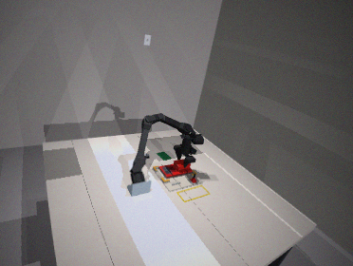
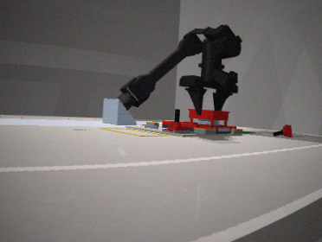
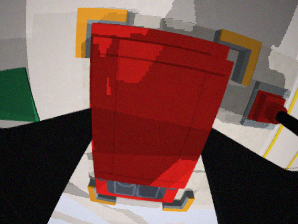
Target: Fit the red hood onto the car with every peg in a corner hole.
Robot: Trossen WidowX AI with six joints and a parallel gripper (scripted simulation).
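My gripper tip is now 10 mm below the hood. Round my gripper tip: engine block 10 mm to the left, 30 mm below; then green patch 20 mm behind, 190 mm to the left, 50 mm below.
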